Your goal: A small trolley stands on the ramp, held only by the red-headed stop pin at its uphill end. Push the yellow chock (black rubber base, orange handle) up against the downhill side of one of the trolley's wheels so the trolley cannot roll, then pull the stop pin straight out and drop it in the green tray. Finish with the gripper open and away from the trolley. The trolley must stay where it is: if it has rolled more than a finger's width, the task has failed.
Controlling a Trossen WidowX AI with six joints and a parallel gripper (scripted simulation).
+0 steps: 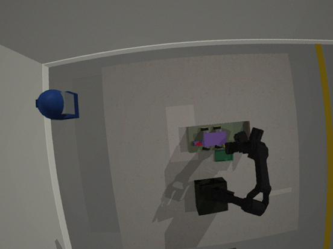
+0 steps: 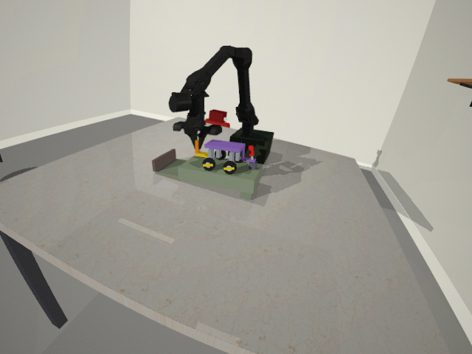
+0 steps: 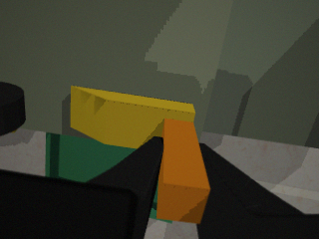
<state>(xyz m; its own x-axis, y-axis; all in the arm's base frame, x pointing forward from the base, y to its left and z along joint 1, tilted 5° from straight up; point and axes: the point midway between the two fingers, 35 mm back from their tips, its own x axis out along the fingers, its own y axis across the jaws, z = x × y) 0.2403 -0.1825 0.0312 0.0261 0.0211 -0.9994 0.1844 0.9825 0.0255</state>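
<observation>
Right now my gripper tip is 22 cm to the right of the stop pin, 8 cm short of it and 4 cm below it. Round my gripper tip: chock 2 cm to the left, 1 cm below, 1 cm ahead; green tray 9 cm below, 6 cm to the left, 6 cm behind; dark end wall 13 cm to the right, 6 cm below, 3 cm ahead.
</observation>
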